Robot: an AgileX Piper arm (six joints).
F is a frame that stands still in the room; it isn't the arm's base.
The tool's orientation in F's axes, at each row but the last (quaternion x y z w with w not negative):
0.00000 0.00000 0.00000 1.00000
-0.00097 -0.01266 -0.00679 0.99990
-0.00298 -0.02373 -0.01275 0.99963
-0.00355 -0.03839 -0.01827 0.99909
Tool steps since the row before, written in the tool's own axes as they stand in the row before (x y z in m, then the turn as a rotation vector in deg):
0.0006 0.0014 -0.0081 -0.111 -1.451 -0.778
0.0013 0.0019 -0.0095 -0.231 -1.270 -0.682
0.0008 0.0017 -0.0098 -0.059 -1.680 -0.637
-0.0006 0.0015 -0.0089 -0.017 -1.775 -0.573
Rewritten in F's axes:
0.0006 0.0014 -0.0081 -0.111 -1.451 -0.778
0.0016 0.0019 -0.0095 -0.231 -1.268 -0.685
0.0013 0.0016 -0.0098 -0.072 -1.682 -0.630
0.0001 0.0014 -0.0089 -0.038 -1.778 -0.563

